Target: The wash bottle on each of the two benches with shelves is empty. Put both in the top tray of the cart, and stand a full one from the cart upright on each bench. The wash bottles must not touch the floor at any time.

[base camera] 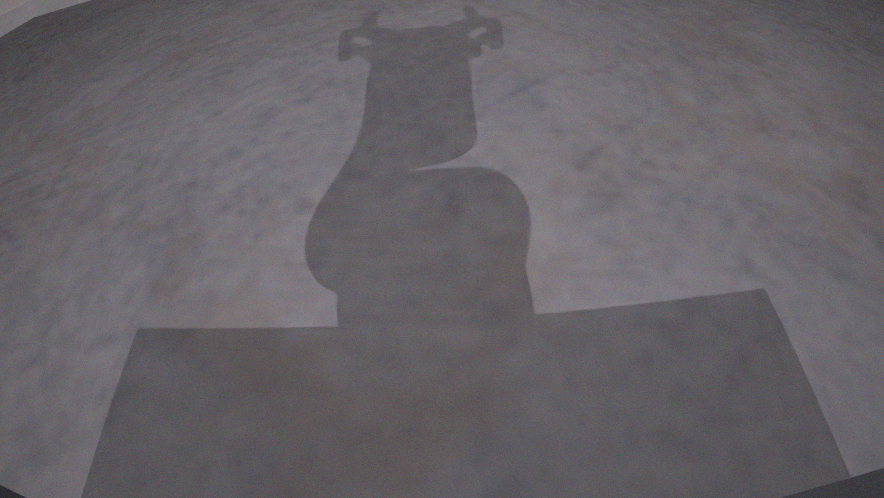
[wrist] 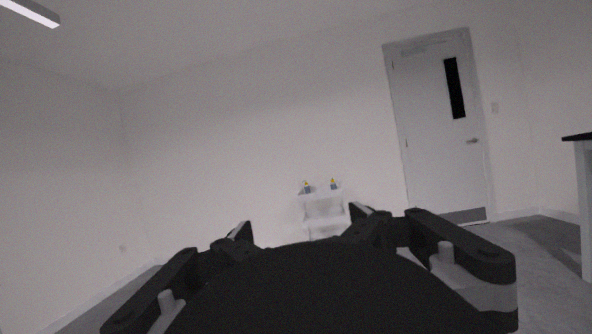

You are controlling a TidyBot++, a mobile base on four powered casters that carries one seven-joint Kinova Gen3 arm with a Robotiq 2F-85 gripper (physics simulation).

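Places are measured from the arm's base along level axes (x ahead, y left, z up), in metres.
Pixels of known places: gripper, between the fingertips: [wrist: 301, 222].
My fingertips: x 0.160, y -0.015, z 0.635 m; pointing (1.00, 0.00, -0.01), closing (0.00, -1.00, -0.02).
Behind a point stands the place of what it marks.
A white cart [wrist: 326, 219] {x 1.725, y -0.218, z 0.056 m} stands far off against the wall in the wrist view, a little right of the middle. Two wash bottles with yellow tops and blue-grey bodies stand upright on its top, a left one [wrist: 307, 188] {x 1.963, y -0.103, z 0.346 m} and a right one [wrist: 333, 184] {x 1.800, y -0.358, z 0.364 m}. They are small and apart from each other. My gripper [wrist: 301, 222] {x 0.160, y -0.015, z 0.635 m} is open with no object between its fingers, far from the cart; it partly hides the cart's lower part. At the right edge of the wrist view is the end of a bench [wrist: 583, 165] {x 0.927, y -1.663, z 0.342 m} with a black top; no wash bottle shows on that part.
A closed door [wrist: 425, 130] {x 1.904, y -1.460, z 0.725 m} is in the wall right of the cart. A ceiling lamp [wrist: 32, 13] {x 0.879, y 1.163, z 1.681 m} is at the top left. In the base camera view the floor [base camera: 649, 216] {x 0.475, y -0.197, z -0.396 m} carries the shadow of my arm and base. A pale edge [base camera: 30, 9] {x 2.386, y 2.161, z -0.349 m} shows at its top left corner.
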